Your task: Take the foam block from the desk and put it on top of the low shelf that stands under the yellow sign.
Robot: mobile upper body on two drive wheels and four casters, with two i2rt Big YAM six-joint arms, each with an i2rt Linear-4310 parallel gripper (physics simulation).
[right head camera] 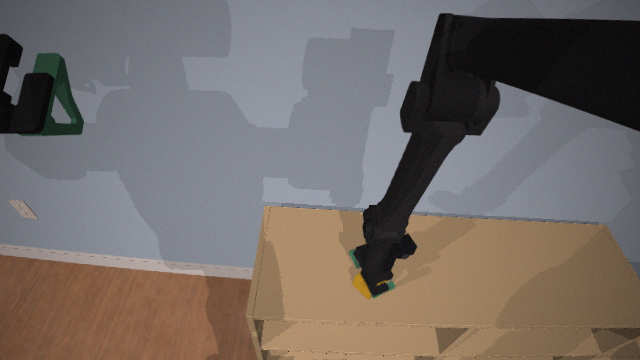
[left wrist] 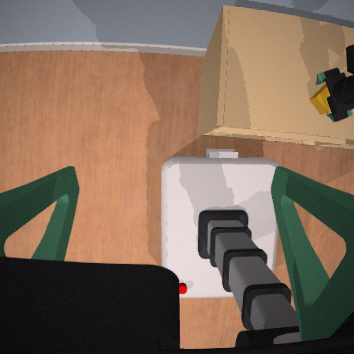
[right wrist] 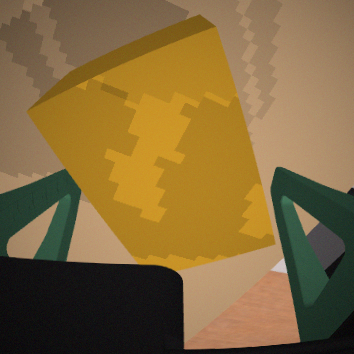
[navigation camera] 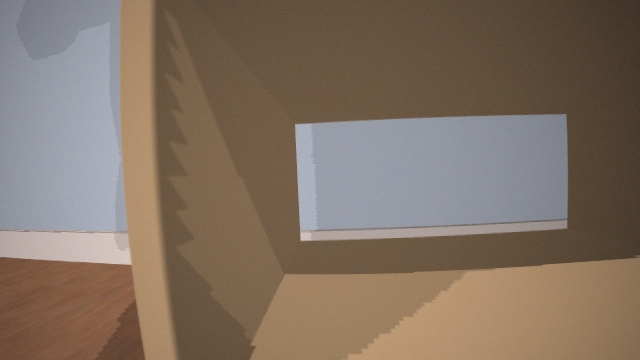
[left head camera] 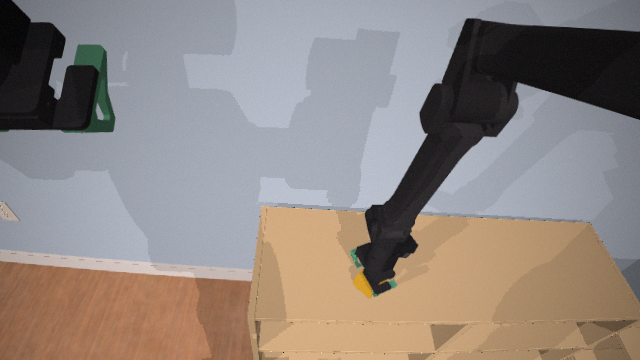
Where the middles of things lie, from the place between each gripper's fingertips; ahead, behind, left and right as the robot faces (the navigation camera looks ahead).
Scene:
The yellow foam block (right wrist: 152,132) is 10 mm to the right of my right hand, 10 mm ahead of it and 10 mm above it.
The yellow foam block is 64 cm below my left hand, 47 cm to the right of it and 18 cm ahead of it.

